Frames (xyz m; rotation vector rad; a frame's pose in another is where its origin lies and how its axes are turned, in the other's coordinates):
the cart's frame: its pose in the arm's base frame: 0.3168 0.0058 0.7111 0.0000 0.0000 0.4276
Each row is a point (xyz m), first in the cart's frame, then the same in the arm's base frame.
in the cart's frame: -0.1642 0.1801 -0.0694
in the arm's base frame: 0.0927 0.1016 0.6417
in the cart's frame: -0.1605 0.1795 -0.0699
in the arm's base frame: 0.0963 0.1026 0.6412
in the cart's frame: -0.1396 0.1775 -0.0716
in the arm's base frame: 0.1162 0.1094 0.6395
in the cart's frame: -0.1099 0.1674 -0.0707
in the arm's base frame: 0.1474 0.1126 0.6404
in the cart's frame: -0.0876 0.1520 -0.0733
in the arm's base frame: 0.1741 0.1078 0.6378
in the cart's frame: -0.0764 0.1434 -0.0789
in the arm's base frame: 0.1878 0.1046 0.6322
